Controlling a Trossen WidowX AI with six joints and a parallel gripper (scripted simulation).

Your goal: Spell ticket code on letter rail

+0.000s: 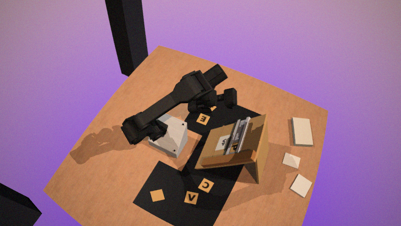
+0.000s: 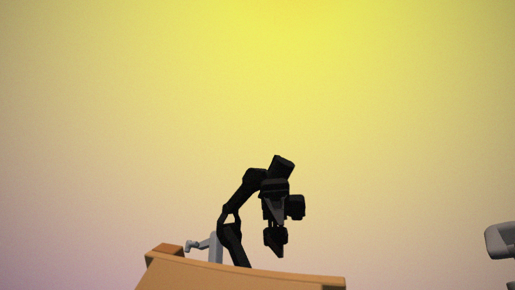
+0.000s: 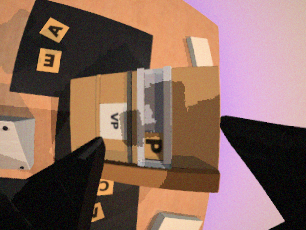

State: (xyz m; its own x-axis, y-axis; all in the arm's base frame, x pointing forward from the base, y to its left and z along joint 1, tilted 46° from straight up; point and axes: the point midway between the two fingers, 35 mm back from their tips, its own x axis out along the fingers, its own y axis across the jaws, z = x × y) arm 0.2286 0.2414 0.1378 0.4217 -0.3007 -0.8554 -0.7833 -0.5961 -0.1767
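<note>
My gripper tip is 33 cm above the v tile, 29 cm to the left of it and 3 cm short of it. Round my gripper tip: black mat 33 cm below, 7 cm to the right, 6 cm behind; white ticket 23 cm below, 3 cm ahead; p tile 16 cm below, 10 cm ahead, 4 cm to the right.
</note>
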